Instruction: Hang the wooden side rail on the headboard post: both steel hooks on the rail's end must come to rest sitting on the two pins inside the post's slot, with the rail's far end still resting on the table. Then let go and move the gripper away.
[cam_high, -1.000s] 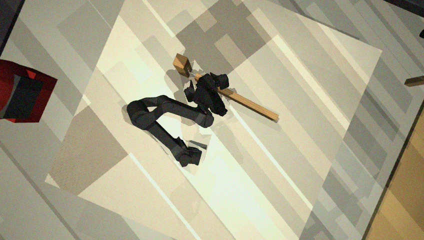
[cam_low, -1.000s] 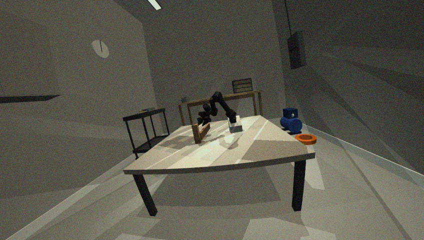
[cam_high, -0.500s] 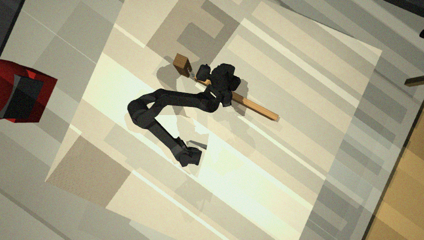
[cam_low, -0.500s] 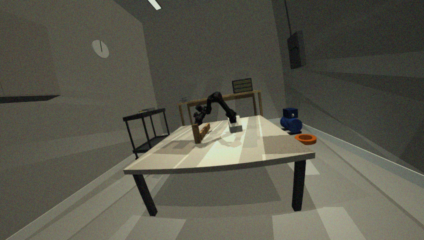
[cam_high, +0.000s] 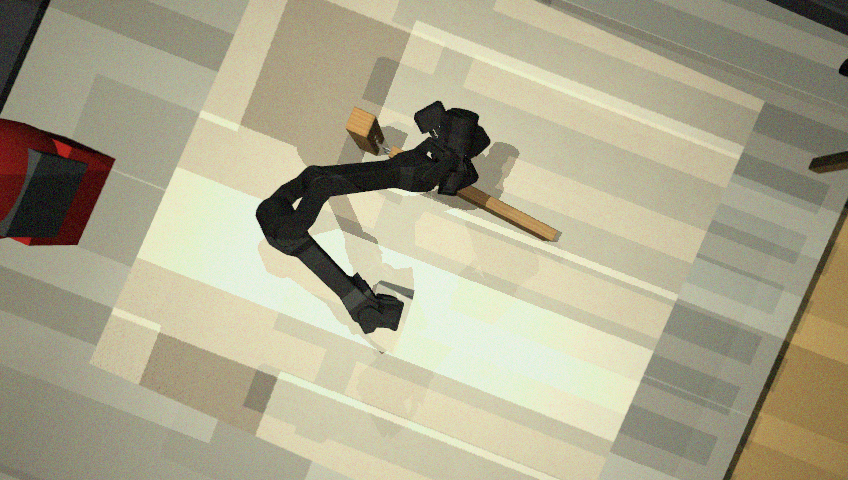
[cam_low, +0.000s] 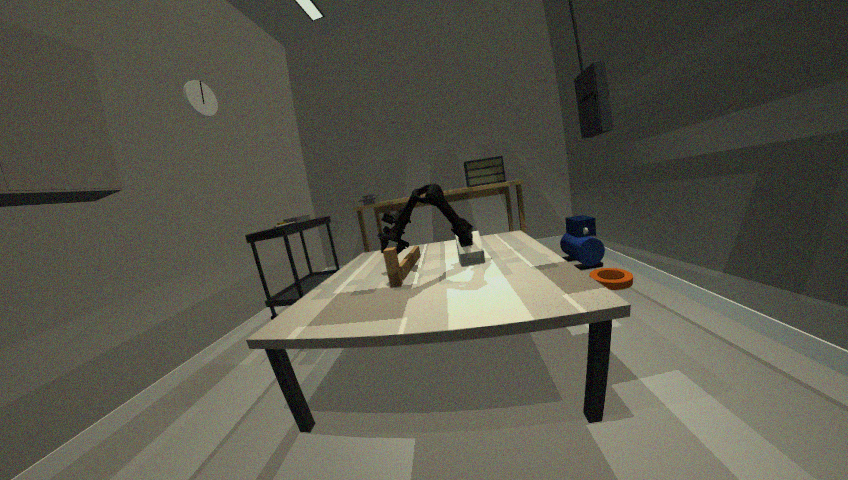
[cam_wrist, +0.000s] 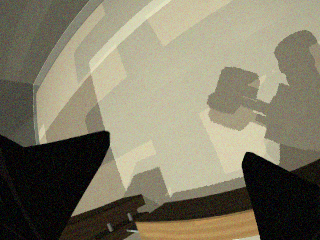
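Now: the wooden headboard post 170 mm to the left of my gripper tip, 40 mm behind it and 20 mm below it.
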